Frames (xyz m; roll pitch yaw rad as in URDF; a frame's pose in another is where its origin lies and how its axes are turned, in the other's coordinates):
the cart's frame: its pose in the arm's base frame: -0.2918 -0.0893 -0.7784 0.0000 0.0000 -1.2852
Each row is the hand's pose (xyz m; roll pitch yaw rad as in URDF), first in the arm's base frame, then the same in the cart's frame.
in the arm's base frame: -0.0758 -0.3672 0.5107 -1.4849 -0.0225 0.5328
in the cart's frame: 0.3275 0.1290 1.2891 -1.4849 -0.0225 1.8180
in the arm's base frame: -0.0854 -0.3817 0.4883 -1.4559 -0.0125 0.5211
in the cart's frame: 0.3387 0.1157 1.2667 -1.4559 -0.0125 1.8063
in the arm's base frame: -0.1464 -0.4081 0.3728 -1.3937 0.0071 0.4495
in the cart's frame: 0.3469 0.0497 1.1512 -1.3937 0.0071 1.7347
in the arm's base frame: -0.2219 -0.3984 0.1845 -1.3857 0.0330 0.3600
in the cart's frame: 0.3163 -0.0200 0.9629 -1.3857 0.0330 1.6452
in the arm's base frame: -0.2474 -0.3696 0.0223 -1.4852 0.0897 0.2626
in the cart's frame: 0.2815 -0.0364 0.8007 -1.4852 0.0897 1.5478
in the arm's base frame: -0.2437 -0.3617 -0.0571 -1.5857 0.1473 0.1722
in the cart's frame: 0.2749 -0.0306 0.7213 -1.5857 0.1473 1.4574
